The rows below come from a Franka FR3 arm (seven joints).
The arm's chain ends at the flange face. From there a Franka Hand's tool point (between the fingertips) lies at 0.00 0.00 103.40 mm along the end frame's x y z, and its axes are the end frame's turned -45 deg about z.
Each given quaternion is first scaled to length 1.
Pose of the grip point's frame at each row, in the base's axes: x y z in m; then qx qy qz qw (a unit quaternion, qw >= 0):
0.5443 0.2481 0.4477 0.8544 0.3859 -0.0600 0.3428
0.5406 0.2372 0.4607 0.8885 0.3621 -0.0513 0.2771
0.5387 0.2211 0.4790 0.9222 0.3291 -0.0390 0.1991
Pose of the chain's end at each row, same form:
0.5275 0.3135 0.5261 0.9370 0.0296 0.0757 0.3397
0.5293 0.2920 0.5477 0.9595 -0.0055 0.0586 0.2756
0.5326 0.2617 0.5739 0.9780 -0.0489 0.0402 0.1989

